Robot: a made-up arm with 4 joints. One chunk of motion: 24 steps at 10 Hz.
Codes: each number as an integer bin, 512 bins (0 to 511) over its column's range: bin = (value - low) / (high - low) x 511, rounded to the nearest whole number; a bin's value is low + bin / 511 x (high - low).
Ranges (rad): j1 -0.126..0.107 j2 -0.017..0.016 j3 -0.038..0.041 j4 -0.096..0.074
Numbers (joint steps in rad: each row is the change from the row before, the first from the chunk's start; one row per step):
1: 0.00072 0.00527 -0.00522 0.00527
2: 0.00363 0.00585 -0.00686 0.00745
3: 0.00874 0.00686 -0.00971 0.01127
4: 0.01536 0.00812 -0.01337 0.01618
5: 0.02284 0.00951 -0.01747 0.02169
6: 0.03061 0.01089 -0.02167 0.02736
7: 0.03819 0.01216 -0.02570 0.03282
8: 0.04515 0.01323 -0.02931 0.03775
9: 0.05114 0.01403 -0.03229 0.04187
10: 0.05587 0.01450 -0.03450 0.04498
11: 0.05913 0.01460 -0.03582 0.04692
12: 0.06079 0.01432 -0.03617 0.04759
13: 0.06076 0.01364 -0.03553 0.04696
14: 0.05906 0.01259 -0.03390 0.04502
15: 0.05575 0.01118 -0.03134 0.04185
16: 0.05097 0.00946 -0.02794 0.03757
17: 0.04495 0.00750 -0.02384 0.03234
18: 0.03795 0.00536 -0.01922 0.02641
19: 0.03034 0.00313 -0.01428 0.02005
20: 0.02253 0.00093 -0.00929 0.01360
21: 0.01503 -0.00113 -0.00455 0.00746
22: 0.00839 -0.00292 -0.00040 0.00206
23: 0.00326 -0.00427 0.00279 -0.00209
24: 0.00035 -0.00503 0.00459 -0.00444
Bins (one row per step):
1: 278 345 212 304
2: 284 354 201 311
3: 296 369 183 322
4: 310 389 159 337
5: 326 411 133 354
6: 343 432 106 371
7: 360 452 80 387
8: 375 468 56 402
9: 388 480 37 414
10: 399 488 23 424
11: 406 489 14 430
12: 410 485 12 432
13: 410 474 16 430
14: 406 458 27 424
15: 399 436 43 414
16: 388 410 65 401
17: 375 379 92 386
18: 360 346 121 368
19: 343 312 153 349
20: 326 278 186 329
21: 309 246 216 311
22: 295 218 243 295
23: 283 197 264 282
24: 277 185 275 275

